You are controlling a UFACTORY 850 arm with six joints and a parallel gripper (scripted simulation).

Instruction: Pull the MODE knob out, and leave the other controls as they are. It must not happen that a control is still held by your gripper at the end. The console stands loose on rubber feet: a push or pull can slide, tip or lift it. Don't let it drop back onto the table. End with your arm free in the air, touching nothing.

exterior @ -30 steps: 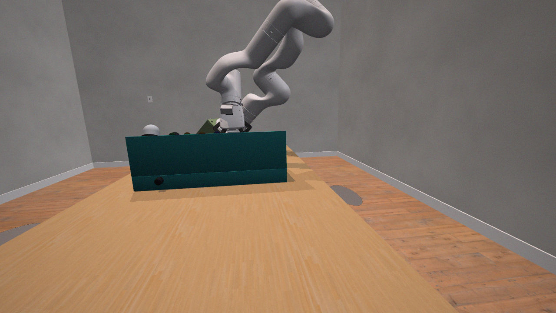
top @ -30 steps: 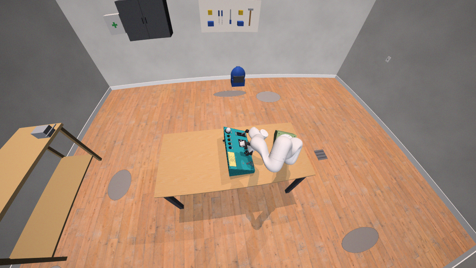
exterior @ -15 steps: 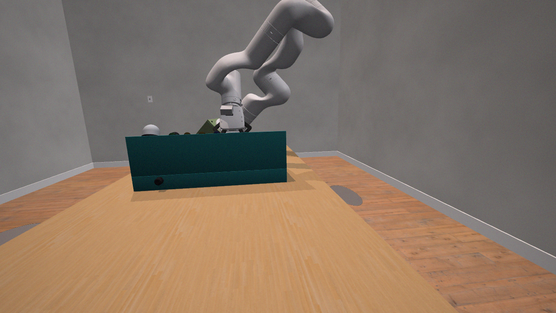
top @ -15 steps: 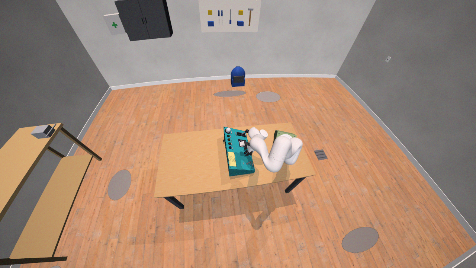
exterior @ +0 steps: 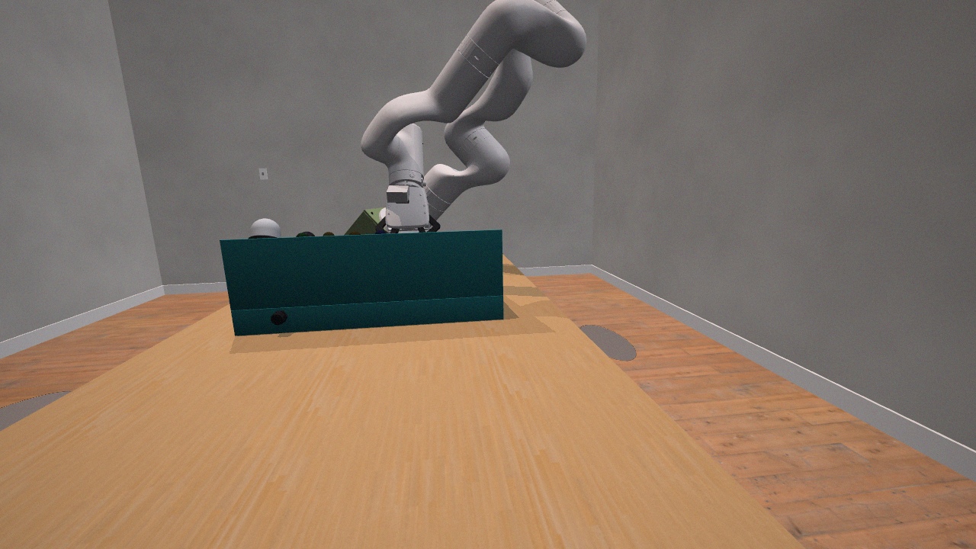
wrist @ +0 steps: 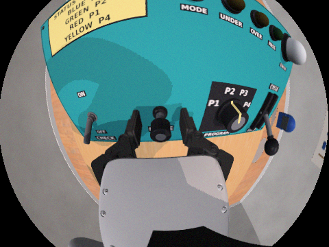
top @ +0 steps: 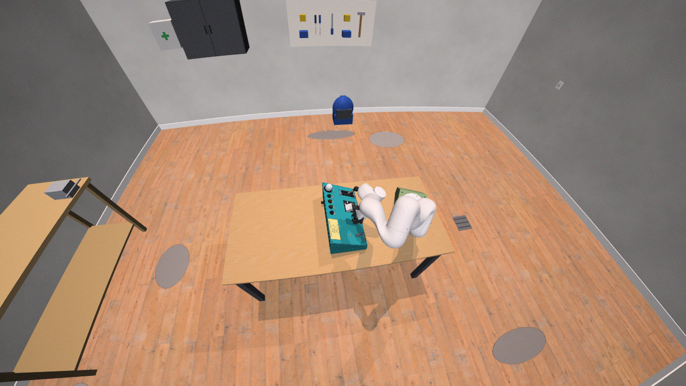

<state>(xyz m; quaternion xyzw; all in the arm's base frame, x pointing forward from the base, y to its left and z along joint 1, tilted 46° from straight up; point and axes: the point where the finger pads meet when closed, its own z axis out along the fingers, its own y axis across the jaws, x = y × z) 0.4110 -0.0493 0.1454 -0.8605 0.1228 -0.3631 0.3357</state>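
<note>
The black mode knob is right at my hand. From my hand the other things lie so: program rotary selector: 20 mm ahead, 110 mm to the right; teal console: 40 mm ahead, 60 mm to the right, 30 mm below; check toggle: 120 mm to the left, 10 mm below.
</note>
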